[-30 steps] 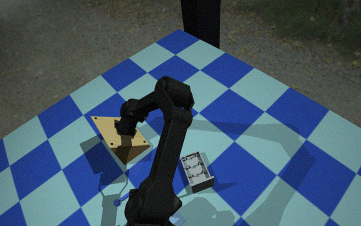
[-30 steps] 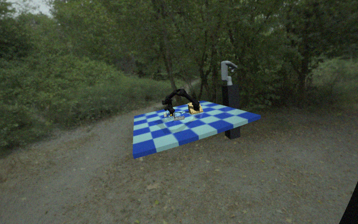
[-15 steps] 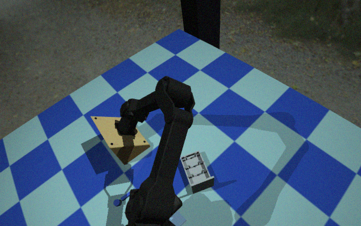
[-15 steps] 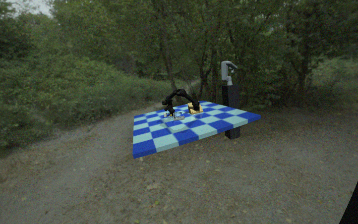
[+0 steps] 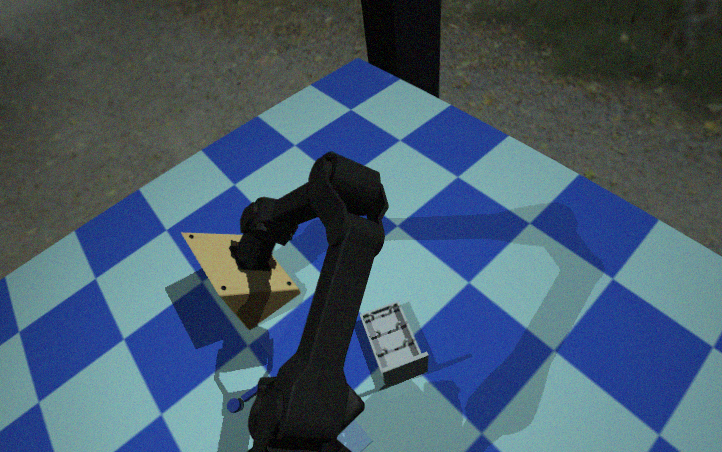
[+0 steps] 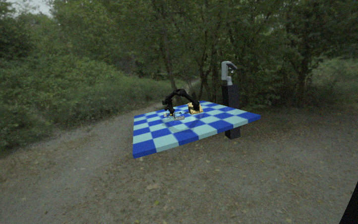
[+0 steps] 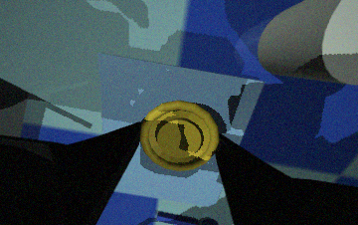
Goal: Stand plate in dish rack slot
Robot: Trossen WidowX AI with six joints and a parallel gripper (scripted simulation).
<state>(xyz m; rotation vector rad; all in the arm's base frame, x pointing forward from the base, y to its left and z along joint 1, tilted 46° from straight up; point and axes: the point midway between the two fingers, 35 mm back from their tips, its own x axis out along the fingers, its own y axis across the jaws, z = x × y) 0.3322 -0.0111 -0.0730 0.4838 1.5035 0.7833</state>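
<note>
My gripper tip is 2 cm past the light blue mat and 1 cm above it. From my gripper tip the other things lie so: grey dish rack: 19 cm to the left, 7 cm behind, 1 cm above; then yellow plate: 1 cm above; then blue spoon: 13 cm behind, 6 cm to the right, 1 cm below.
</note>
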